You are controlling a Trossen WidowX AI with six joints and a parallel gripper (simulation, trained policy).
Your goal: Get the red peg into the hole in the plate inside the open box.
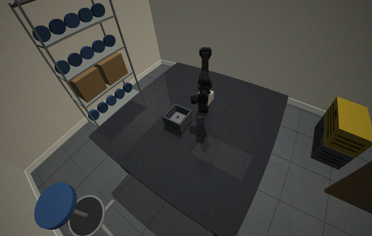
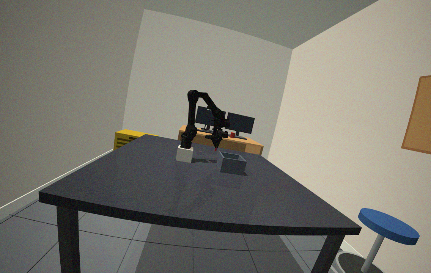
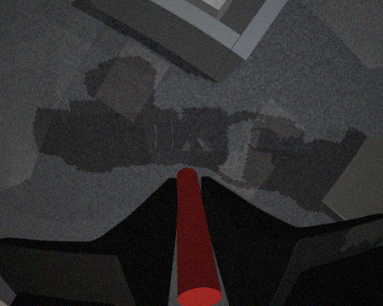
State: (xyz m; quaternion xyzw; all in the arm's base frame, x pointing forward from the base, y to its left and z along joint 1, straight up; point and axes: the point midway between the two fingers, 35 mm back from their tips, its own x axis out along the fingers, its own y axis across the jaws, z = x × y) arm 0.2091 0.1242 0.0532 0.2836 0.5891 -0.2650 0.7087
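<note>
My gripper tip is 130 mm to the left of the plate, 120 mm short of it and 60 mm above it. Also, from my gripper tip: red peg 10 mm to the left, 10 mm behind, 10 mm above; then grey box 130 mm to the right, 120 mm ahead, 80 mm below.
</note>
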